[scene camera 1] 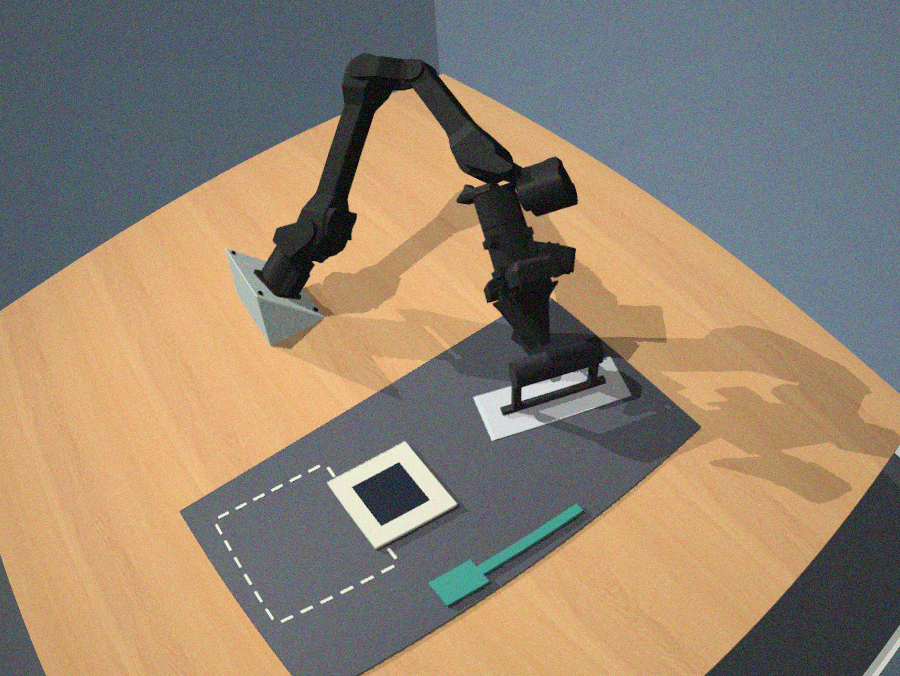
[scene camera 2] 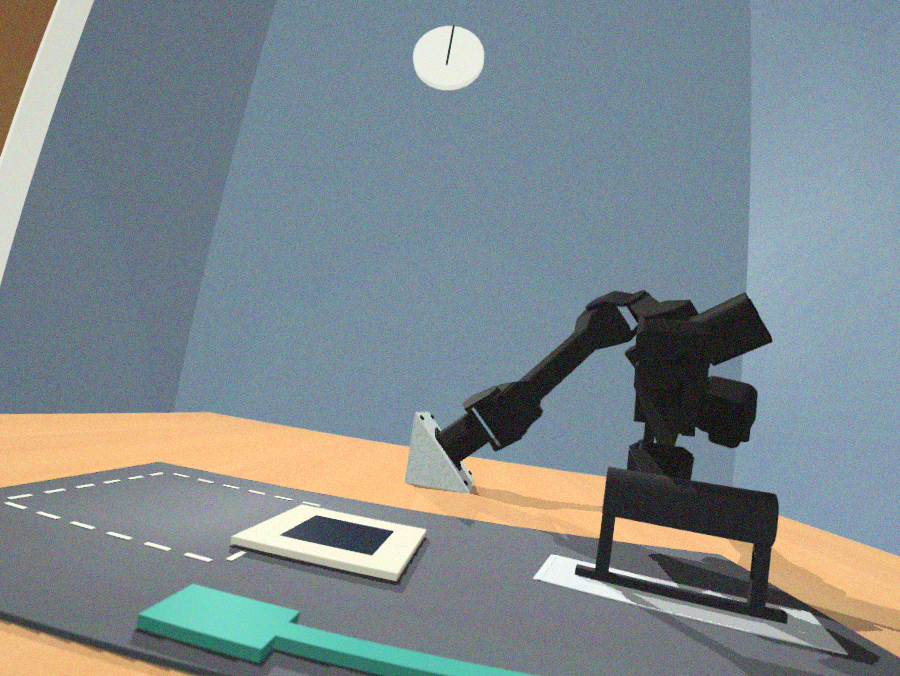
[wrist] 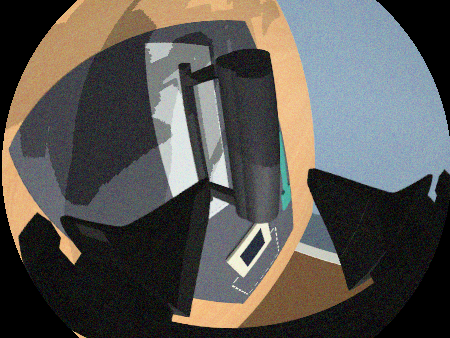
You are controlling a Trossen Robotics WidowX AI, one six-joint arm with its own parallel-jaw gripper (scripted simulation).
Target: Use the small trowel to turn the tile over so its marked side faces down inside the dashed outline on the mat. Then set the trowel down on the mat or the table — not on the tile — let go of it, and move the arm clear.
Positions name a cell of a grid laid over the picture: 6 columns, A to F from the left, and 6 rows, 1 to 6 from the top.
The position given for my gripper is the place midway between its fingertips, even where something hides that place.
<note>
My gripper (scene camera 2: E5) is open, holding nothing. I also see a teal flat paddle (scene camera 1: D6) and a grey mat (scene camera 2: D6).
My gripper shows as well in scene camera 1 (scene camera 1: D4) and in the wrist view (wrist: D4). The grey mat also shows in scene camera 1 (scene camera 1: B5).
</note>
